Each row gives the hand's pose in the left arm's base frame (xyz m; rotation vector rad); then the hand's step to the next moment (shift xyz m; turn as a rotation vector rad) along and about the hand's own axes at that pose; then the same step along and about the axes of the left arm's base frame.
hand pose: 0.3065 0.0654 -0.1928 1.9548 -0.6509 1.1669
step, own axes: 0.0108 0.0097 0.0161 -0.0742 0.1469 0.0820
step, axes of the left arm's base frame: 0.0059 -0.0192 0.0081 -0.1000 -0.1491 -0.0399
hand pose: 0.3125 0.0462 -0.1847 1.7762 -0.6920 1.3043
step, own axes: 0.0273 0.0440 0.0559 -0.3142 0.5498 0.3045
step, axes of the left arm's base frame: 0.0015 -0.0698 0.0306 -0.3870 -0.5570 -0.1837
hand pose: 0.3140 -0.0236 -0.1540 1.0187 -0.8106 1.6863
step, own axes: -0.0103 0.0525 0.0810 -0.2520 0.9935 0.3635
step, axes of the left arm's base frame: -0.0272 -0.0904 0.0225 -0.8042 -0.7209 -0.1270
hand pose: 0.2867 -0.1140 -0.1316 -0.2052 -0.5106 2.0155
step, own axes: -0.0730 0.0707 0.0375 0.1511 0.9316 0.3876
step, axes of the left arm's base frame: -0.0349 -0.1025 -0.0025 -0.9570 -0.3500 -0.0499
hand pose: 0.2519 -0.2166 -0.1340 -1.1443 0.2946 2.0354
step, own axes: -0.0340 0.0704 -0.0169 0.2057 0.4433 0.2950
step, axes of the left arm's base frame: -0.0296 -0.0740 0.0065 -0.5653 -0.0398 -0.0685
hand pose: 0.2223 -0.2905 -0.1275 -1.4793 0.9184 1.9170
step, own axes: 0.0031 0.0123 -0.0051 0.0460 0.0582 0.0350
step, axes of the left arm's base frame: -0.0071 -0.0116 -0.0015 -0.0767 -0.0079 -0.0280
